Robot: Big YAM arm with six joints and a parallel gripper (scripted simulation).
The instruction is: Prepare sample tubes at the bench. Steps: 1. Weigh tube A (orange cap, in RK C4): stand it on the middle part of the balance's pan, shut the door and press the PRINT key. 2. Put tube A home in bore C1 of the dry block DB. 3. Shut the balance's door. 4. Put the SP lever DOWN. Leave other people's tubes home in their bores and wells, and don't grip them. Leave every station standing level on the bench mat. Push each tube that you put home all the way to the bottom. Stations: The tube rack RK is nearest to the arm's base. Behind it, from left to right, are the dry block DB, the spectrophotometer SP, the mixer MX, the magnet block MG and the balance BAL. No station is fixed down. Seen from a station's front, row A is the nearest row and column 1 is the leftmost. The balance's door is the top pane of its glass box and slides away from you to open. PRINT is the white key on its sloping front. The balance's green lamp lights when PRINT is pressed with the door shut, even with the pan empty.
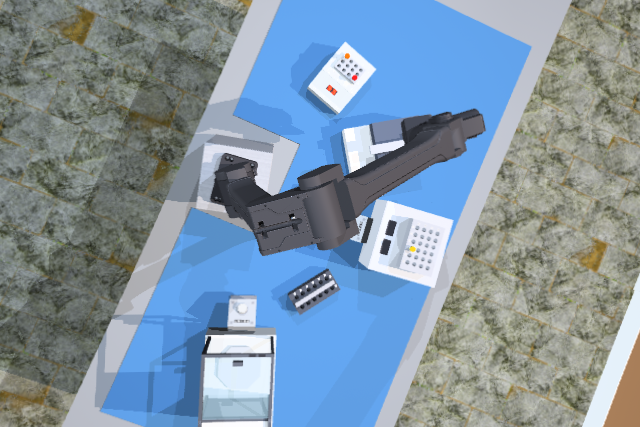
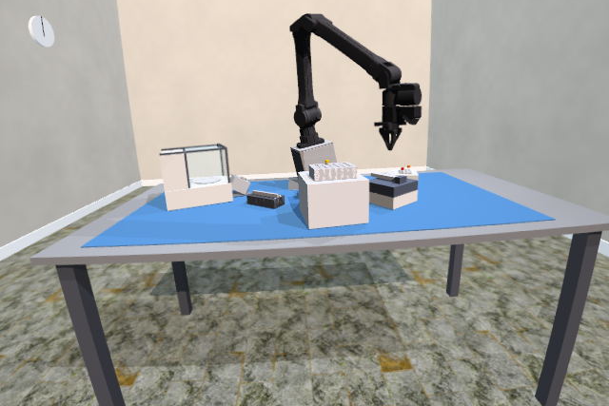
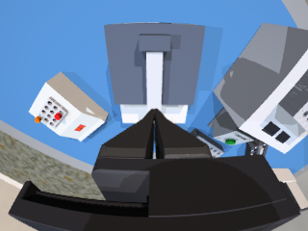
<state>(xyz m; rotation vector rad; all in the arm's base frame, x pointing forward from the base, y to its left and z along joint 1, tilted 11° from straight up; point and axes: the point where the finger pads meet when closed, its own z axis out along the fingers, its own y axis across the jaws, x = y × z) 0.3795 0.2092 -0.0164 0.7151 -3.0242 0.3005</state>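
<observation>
Now: the SP lever 2 cm behind my hand, 1 cm to the right of it and 11 cm below it. Round my hand: tube rack RK (17 cm behind, 24 cm to the right, 18 cm below); dry block DB (19 cm behind, 14 cm to the left, 16 cm below); black magnet block (10 cm behind, 44 cm to the right, 17 cm below).
</observation>
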